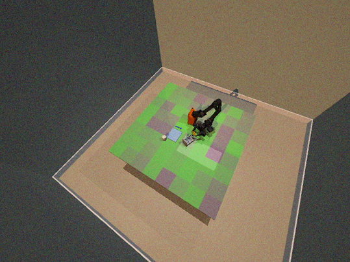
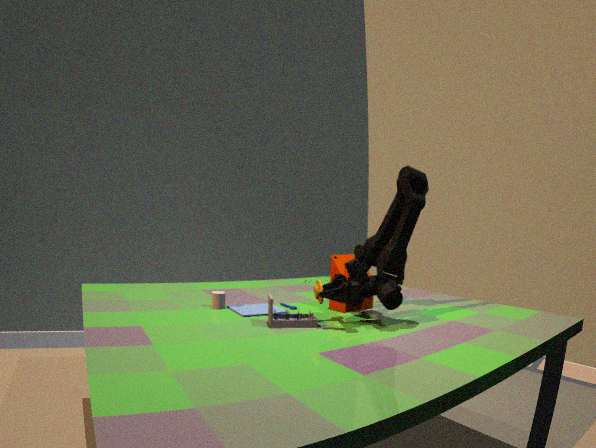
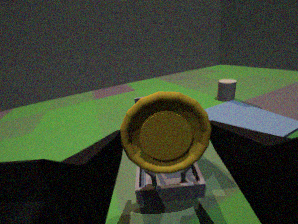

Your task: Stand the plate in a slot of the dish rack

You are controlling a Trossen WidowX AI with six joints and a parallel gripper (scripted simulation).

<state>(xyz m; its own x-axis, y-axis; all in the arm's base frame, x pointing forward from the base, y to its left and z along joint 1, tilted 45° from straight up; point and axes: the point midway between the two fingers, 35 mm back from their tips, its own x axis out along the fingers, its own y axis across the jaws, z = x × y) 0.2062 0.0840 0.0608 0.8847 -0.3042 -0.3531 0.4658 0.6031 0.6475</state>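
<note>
The dish rack lies 70 mm below my gripper tip, 60 mm ahead of it and 30 mm to the right of it. Also, from my gripper tip: light blue sheet: 220 mm to the right, 90 mm below, 50 mm ahead; then plate: 10 mm behind.
</note>
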